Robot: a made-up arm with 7 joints. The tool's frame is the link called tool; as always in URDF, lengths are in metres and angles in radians. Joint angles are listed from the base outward.
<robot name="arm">
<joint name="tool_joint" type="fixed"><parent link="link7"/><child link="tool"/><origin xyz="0 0 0"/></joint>
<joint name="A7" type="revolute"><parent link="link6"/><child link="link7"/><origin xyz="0 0 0"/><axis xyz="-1 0 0"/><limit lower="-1.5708" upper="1.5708"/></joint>
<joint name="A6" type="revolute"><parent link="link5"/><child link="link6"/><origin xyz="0 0 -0.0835"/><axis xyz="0 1 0"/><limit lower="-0.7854" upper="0.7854"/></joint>
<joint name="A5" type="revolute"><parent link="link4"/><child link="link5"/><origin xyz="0 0 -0.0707"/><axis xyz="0 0 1"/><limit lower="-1.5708" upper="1.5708"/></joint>
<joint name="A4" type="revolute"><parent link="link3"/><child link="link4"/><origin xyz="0 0 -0.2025"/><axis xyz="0 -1 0"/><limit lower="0" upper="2.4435"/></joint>
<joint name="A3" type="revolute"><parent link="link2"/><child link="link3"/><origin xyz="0 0 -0.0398"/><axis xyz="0 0 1"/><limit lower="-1.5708" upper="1.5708"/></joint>
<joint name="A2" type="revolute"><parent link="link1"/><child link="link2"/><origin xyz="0 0.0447 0"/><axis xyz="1 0 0"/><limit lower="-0.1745" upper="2"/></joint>
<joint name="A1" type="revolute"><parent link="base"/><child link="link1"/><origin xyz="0 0.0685 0"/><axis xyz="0 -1 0"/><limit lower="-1.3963" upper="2"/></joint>
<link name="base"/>
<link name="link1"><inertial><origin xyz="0.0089 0.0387 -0.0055"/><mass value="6.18"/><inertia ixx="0.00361" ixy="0" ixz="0" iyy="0.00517" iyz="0" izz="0.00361"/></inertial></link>
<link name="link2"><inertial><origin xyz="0.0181 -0.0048 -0.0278"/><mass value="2.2"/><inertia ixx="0.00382" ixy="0" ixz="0" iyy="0.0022" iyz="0" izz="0.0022"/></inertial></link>
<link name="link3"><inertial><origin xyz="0.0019 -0.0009 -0.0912"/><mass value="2.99"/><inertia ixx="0.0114" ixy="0" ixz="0" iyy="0.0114" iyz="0" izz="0.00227"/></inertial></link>
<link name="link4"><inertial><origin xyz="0.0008 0.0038 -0.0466"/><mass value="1.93"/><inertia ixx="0.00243" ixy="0" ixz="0" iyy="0.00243" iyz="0" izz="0.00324"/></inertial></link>
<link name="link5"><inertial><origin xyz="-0.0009 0.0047 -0.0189"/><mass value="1.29"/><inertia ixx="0.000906" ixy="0" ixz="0" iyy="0.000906" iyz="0" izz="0.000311"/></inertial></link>
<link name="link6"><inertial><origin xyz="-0.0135 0.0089 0.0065"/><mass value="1.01"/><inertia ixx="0.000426" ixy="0" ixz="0" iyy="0.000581" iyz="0" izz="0.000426"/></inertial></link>
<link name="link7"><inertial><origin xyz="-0.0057 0.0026 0.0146"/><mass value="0.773"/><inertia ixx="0.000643" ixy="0" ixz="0" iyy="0.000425" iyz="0" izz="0.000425"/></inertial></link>
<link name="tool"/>
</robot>
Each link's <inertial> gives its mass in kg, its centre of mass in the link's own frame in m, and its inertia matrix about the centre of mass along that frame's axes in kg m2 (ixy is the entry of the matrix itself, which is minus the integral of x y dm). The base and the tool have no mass. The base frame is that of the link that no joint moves.
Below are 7 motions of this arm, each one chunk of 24 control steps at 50 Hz.
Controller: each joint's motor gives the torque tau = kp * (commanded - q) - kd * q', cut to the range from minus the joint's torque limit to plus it. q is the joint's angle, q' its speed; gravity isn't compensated. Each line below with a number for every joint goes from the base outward.
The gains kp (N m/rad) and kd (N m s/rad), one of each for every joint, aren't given. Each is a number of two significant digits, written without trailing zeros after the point. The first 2 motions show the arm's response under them.
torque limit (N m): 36 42 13 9.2 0.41 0.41 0.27
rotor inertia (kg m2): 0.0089 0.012 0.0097 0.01 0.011 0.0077 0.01
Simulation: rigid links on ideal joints. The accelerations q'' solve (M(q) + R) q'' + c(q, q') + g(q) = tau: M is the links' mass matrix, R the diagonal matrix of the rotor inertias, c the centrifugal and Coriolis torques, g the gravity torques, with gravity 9.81 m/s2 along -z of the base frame. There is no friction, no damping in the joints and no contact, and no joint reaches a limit. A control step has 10 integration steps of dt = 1/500 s. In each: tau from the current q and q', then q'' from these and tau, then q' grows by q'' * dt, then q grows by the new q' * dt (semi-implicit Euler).
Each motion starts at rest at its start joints. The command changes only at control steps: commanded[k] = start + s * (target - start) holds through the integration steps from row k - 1 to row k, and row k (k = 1, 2, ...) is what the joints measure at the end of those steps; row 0 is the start. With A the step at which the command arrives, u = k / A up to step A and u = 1 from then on. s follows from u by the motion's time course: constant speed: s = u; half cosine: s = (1 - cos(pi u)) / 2; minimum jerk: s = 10 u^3 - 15 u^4 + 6 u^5; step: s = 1 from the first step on.
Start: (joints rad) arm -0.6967 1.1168 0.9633 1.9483 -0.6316 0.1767 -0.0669
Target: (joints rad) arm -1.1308 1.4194 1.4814 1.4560 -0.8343 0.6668 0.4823
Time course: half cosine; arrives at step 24
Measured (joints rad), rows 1 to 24:
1: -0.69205 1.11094 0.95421 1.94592 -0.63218 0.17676 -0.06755
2: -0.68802 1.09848 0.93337 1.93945 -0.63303 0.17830 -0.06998
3: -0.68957 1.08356 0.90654 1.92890 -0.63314 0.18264 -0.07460
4: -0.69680 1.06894 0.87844 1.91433 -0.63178 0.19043 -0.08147
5: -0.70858 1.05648 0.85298 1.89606 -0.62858 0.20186 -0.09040
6: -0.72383 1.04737 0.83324 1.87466 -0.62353 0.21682 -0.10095
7: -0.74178 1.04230 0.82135 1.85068 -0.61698 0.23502 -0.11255
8: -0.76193 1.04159 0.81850 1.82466 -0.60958 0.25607 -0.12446
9: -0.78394 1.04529 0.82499 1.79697 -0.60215 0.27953 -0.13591
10: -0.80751 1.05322 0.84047 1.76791 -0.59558 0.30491 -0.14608
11: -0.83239 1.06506 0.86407 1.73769 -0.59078 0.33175 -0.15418
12: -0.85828 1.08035 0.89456 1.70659 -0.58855 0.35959 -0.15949
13: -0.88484 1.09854 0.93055 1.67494 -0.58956 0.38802 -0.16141
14: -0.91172 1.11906 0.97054 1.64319 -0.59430 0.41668 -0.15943
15: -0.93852 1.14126 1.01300 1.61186 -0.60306 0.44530 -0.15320
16: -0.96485 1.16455 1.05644 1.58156 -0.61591 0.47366 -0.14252
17: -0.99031 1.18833 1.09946 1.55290 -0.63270 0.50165 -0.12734
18: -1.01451 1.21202 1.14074 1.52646 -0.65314 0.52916 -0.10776
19: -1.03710 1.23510 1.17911 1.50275 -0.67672 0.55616 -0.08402
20: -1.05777 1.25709 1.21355 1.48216 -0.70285 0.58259 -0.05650
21: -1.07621 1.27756 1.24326 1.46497 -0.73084 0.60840 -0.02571
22: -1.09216 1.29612 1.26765 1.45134 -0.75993 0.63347 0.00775
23: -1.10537 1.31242 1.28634 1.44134 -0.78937 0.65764 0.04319
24: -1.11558 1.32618 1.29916 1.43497 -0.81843 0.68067 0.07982
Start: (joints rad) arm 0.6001 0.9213 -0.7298 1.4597 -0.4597 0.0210 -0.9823
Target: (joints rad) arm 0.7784 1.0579 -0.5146 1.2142 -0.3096 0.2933 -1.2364
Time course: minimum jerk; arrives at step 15
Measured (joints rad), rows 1 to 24:
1: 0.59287 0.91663 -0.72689 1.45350 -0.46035 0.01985 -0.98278
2: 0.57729 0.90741 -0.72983 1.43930 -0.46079 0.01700 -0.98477
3: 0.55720 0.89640 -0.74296 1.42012 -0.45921 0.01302 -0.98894
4: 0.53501 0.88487 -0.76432 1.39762 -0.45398 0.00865 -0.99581
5: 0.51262 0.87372 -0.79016 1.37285 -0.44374 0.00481 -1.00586
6: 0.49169 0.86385 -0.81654 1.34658 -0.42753 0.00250 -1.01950
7: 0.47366 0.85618 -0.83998 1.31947 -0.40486 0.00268 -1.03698
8: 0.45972 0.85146 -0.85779 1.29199 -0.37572 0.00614 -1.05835
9: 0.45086 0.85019 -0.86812 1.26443 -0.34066 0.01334 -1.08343
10: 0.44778 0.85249 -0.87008 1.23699 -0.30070 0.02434 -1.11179
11: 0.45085 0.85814 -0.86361 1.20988 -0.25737 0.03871 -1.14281
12: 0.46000 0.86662 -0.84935 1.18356 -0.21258 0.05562 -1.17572
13: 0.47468 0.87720 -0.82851 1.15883 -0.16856 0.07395 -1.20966
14: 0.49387 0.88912 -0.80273 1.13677 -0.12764 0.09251 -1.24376
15: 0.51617 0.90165 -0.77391 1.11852 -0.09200 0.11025 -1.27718
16: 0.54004 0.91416 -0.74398 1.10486 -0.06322 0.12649 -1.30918
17: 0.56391 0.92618 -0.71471 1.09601 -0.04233 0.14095 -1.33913
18: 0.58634 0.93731 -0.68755 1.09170 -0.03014 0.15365 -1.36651
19: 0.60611 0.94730 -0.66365 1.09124 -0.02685 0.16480 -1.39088
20: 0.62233 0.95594 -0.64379 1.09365 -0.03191 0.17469 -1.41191
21: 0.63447 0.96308 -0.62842 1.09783 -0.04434 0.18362 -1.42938
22: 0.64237 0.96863 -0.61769 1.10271 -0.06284 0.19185 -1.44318
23: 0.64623 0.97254 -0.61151 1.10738 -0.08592 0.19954 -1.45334
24: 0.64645 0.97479 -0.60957 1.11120 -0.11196 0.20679 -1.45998
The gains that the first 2 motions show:
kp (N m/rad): 58 100 22 19 1.3 1.1 0.54
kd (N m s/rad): 2.8 6.9 1.2 1.4 0.082 0.12 0.068
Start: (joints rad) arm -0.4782 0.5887 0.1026 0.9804 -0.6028 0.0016 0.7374
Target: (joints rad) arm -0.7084 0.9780 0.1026 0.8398 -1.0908 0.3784 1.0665
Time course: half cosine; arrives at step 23
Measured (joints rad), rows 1 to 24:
1: -0.47341 0.58505 0.10084 0.96998 -0.60244 -0.00086 0.73773
2: -0.46392 0.57703 0.09361 0.95054 -0.59980 -0.00765 0.73891
3: -0.45377 0.56705 0.08055 0.93102 -0.59418 -0.01792 0.74120
4: -0.44527 0.55688 0.06315 0.91554 -0.58621 -0.03023 0.74474
5: -0.43957 0.54793 0.04343 0.90517 -0.57726 -0.04305 0.74958
6: -0.43712 0.54142 0.02334 0.89937 -0.56896 -0.05490 0.75577
7: -0.43801 0.53833 0.00449 0.89687 -0.56293 -0.06460 0.76334
8: -0.44213 0.53934 -0.01195 0.89621 -0.56061 -0.07123 0.77236
9: -0.44932 0.54488 -0.02522 0.89606 -0.56316 -0.07416 0.78289
10: -0.45936 0.55506 -0.03489 0.89530 -0.57145 -0.07306 0.79501
11: -0.47200 0.56976 -0.04084 0.89309 -0.58600 -0.06780 0.80880
12: -0.48696 0.58857 -0.04319 0.88892 -0.60699 -0.05843 0.82430
13: -0.50389 0.61093 -0.04228 0.88256 -0.63427 -0.04516 0.84154
14: -0.52241 0.63613 -0.03855 0.87409 -0.66741 -0.02829 0.86049
15: -0.54202 0.66337 -0.03259 0.86382 -0.70568 -0.00819 0.88107
16: -0.56216 0.69178 -0.02499 0.85226 -0.74818 0.01469 0.90314
17: -0.58219 0.72053 -0.01636 0.84004 -0.79383 0.03989 0.92651
18: -0.60137 0.74877 -0.00726 0.82786 -0.84148 0.06689 0.95092
19: -0.61897 0.77575 0.00180 0.81640 -0.88992 0.09512 0.97610
20: -0.63426 0.80077 0.01041 0.80631 -0.93799 0.12399 1.00172
21: -0.64661 0.82323 0.01826 0.79816 -0.98459 0.15284 1.02742
22: -0.65556 0.84261 0.02513 0.79238 -1.02869 0.18102 1.05284
23: -0.66087 0.85849 0.03088 0.78925 -1.06937 0.20787 1.07760
24: -0.66260 0.87067 0.03526 0.78888 -1.10588 0.23280 1.10133

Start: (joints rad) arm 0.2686 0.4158 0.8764 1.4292 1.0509 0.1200 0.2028
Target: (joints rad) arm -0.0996 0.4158 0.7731 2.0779 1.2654 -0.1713 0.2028
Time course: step
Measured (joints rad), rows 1 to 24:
1: 0.23880 0.41534 0.84562 1.46640 1.05602 0.10124 0.20577
2: 0.17404 0.41019 0.79565 1.54803 1.06980 0.05887 0.21276
3: 0.09475 0.39939 0.75303 1.63779 1.09118 0.00634 0.22169
4: 0.01296 0.38367 0.72350 1.71521 1.11881 -0.04665 0.23123
5: -0.06393 0.36515 0.70507 1.77237 1.15090 -0.09360 0.24048
6: -0.13104 0.34653 0.69456 1.80903 1.18518 -0.13071 0.24887
7: -0.18518 0.33016 0.68967 1.82880 1.21912 -0.15642 0.25609
8: -0.22475 0.31753 0.68897 1.83657 1.25028 -0.17099 0.26203
9: -0.24951 0.30924 0.69135 1.83700 1.27661 -0.17593 0.26684
10: -0.26041 0.30520 0.69573 1.83378 1.29671 -0.17358 0.27074
11: -0.25923 0.30484 0.70094 1.82954 1.30991 -0.16661 0.27408
12: -0.24834 0.30735 0.70579 1.82596 1.31622 -0.15763 0.27717
13: -0.23041 0.31185 0.70934 1.82400 1.31628 -0.14888 0.28029
14: -0.20817 0.31750 0.71098 1.82413 1.31118 -0.14210 0.28362
15: -0.18422 0.32357 0.71054 1.82648 1.30228 -0.13838 0.28725
16: -0.16084 0.32945 0.70828 1.83088 1.29102 -0.13824 0.29114
17: -0.13988 0.33473 0.70475 1.83700 1.27879 -0.14162 0.29520
18: -0.12268 0.33914 0.70065 1.84431 1.26680 -0.14803 0.29925
19: -0.11004 0.34256 0.69669 1.85220 1.25598 -0.15669 0.30311
20: -0.10223 0.34497 0.69343 1.86000 1.24697 -0.16662 0.30659
21: -0.09908 0.34641 0.69124 1.86708 1.24009 -0.17682 0.30952
22: -0.10005 0.34701 0.69029 1.87293 1.23537 -0.18637 0.31179
23: -0.10433 0.34692 0.69053 1.87719 1.23266 -0.19448 0.31332
24: -0.11098 0.34629 0.69181 1.87972 1.23162 -0.20060 0.31408

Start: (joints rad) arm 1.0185 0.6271 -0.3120 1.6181 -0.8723 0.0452 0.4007
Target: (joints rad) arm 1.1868 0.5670 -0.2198 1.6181 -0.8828 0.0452 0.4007
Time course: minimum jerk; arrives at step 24
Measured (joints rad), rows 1 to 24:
1: 1.00893 0.62527 -0.30922 1.61768 -0.87290 0.04482 0.40046
2: 0.98561 0.62200 -0.30802 1.61476 -0.87403 0.04503 0.39932
3: 0.95335 0.61803 -0.31249 1.60734 -0.87479 0.04702 0.39669
4: 0.91644 0.61313 -0.32325 1.59440 -0.87420 0.05124 0.39207
5: 0.87856 0.60697 -0.33945 1.57608 -0.87125 0.05763 0.38512
6: 0.84261 0.59948 -0.35955 1.55349 -0.86510 0.06581 0.37561
7: 0.81064 0.59083 -0.38173 1.52836 -0.85525 0.07521 0.36346
8: 0.78391 0.58136 -0.40406 1.50264 -0.84155 0.08522 0.34875
9: 0.76307 0.57150 -0.42480 1.47820 -0.82428 0.09525 0.33167
10: 0.74838 0.56168 -0.44245 1.45646 -0.80403 0.10477 0.31256
11: 0.73985 0.55230 -0.45596 1.43838 -0.78166 0.11337 0.29181
12: 0.73732 0.54363 -0.46468 1.42435 -0.75816 0.12071 0.26993
13: 0.74051 0.53588 -0.46839 1.41435 -0.73457 0.12651 0.24745
14: 0.74902 0.52917 -0.46720 1.40806 -0.71190 0.13058 0.22495
15: 0.76230 0.52354 -0.46153 1.40501 -0.69107 0.13277 0.20300
16: 0.77964 0.51902 -0.45197 1.40473 -0.67290 0.13303 0.18216
17: 0.80020 0.51559 -0.43926 1.40681 -0.65804 0.13138 0.16296
18: 0.82300 0.51323 -0.42421 1.41093 -0.64700 0.12797 0.14585
19: 0.84698 0.51193 -0.40763 1.41684 -0.64014 0.12305 0.13123
20: 0.87107 0.51166 -0.39032 1.42433 -0.63766 0.11695 0.11938
21: 0.89421 0.51235 -0.37299 1.43320 -0.63960 0.11010 0.11051
22: 0.91546 0.51391 -0.35627 1.44317 -0.64583 0.10295 0.10471
23: 0.93403 0.51623 -0.34066 1.45390 -0.65608 0.09599 0.10200
24: 0.94932 0.51910 -0.32655 1.46495 -0.66993 0.08967 0.10226

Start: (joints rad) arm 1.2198 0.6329 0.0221 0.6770 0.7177 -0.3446 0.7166
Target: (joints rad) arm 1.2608 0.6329 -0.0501 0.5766 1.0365 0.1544 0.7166
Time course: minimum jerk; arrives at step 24
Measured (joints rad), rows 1 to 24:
1: 1.21084 0.63198 0.02402 0.67891 0.71761 -0.34586 0.71696
2: 1.18963 0.62978 0.02562 0.67707 0.71772 -0.34856 0.71773
3: 1.16040 0.62632 0.02501 0.66652 0.71857 -0.35189 0.71874
4: 1.12624 0.62143 0.02194 0.64641 0.72079 -0.35539 0.71994
5: 1.08953 0.61506 0.01664 0.61794 0.72515 -0.35872 0.72134
6: 1.05218 0.60732 0.00958 0.58335 0.73241 -0.36152 0.72295
7: 1.01570 0.59851 0.00131 0.54517 0.74326 -0.36328 0.72476
8: 0.98129 0.58903 -0.00755 0.50581 0.75818 -0.36339 0.72674
9: 0.94992 0.57940 -0.01640 0.46727 0.77741 -0.36116 0.72886
10: 0.92238 0.57013 -0.02480 0.43105 0.80084 -0.35595 0.73108
11: 0.89930 0.56170 -0.03242 0.39819 0.82811 -0.34723 0.73339
12: 0.88112 0.55450 -0.03916 0.36933 0.85855 -0.33468 0.73579
13: 0.86810 0.54877 -0.04499 0.34482 0.89130 -0.31819 0.73833
14: 0.86031 0.54466 -0.05000 0.32483 0.92534 -0.29794 0.74107
15: 0.85763 0.54214 -0.05432 0.30941 0.95962 -0.27432 0.74409
16: 0.85976 0.54112 -0.05806 0.29850 0.99309 -0.24790 0.74748
17: 0.86621 0.54141 -0.06130 0.29194 1.02477 -0.21937 0.75133
18: 0.87641 0.54275 -0.06408 0.28950 1.05384 -0.18952 0.75568
19: 0.88962 0.54491 -0.06643 0.29085 1.07964 -0.15916 0.76055
20: 0.90507 0.54763 -0.06833 0.29556 1.10169 -0.12907 0.76594
21: 0.92194 0.55070 -0.06976 0.30314 1.11968 -0.10000 0.77177
22: 0.93943 0.55393 -0.07073 0.31301 1.13346 -0.07257 0.77796
23: 0.95678 0.55718 -0.07127 0.32451 1.14306 -0.04731 0.78436
24: 0.97331 0.56037 -0.07144 0.33696 1.14863 -0.02457 0.79083

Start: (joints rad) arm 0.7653 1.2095 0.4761 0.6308 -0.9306 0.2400 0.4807
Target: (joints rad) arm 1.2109 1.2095 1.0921 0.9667 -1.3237 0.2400 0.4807
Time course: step
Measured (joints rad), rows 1 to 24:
1: 0.81904 1.18664 0.57480 0.63324 -0.94653 0.23751 0.47727
2: 0.90631 1.15250 0.73136 0.64797 -0.97483 0.23266 0.47078
3: 0.98361 1.12557 0.86755 0.67203 -1.00416 0.22735 0.46330
4: 1.03896 1.10907 0.96802 0.69762 -1.03141 0.22232 0.45524
5: 1.07291 1.10145 1.03853 0.72057 -1.05627 0.21743 0.44675
6: 1.09054 1.10015 1.08842 0.73991 -1.07899 0.21211 0.43812
7: 1.09773 1.10281 1.12501 0.75605 -1.09978 0.20586 0.42966
8: 1.09951 1.10760 1.15285 0.76977 -1.11863 0.19843 0.42170
9: 1.09941 1.11325 1.17430 0.78178 -1.13540 0.18989 0.41448
10: 1.09940 1.11891 1.19054 0.79259 -1.14995 0.18059 0.40816
11: 1.10028 1.12407 1.20228 0.80245 -1.16219 0.17106 0.40283
12: 1.10206 1.12848 1.21015 0.81143 -1.17212 0.16184 0.39849
13: 1.10441 1.13202 1.21489 0.81942 -1.17985 0.15346 0.39512
14: 1.10691 1.13468 1.21726 0.82629 -1.18551 0.14628 0.39263
15: 1.10924 1.13652 1.21802 0.83193 -1.18930 0.14054 0.39093
16: 1.11117 1.13760 1.21780 0.83626 -1.19139 0.13632 0.38992
17: 1.11261 1.13802 1.21708 0.83928 -1.19195 0.13358 0.38948
18: 1.11356 1.13788 1.21620 0.84106 -1.19117 0.13217 0.38951
19: 1.11404 1.13730 1.21535 0.84173 -1.18921 0.13190 0.38992
20: 1.11414 1.13635 1.21462 0.84144 -1.18622 0.13253 0.39060
21: 1.11393 1.13515 1.21402 0.84040 -1.18238 0.13382 0.39148
22: 1.11349 1.13379 1.21355 0.83877 -1.17785 0.13553 0.39250
23: 1.11289 1.13233 1.21317 0.83675 -1.17283 0.13747 0.39361
24: 1.11218 1.13086 1.21283 0.83451 -1.16749 0.13945 0.39475

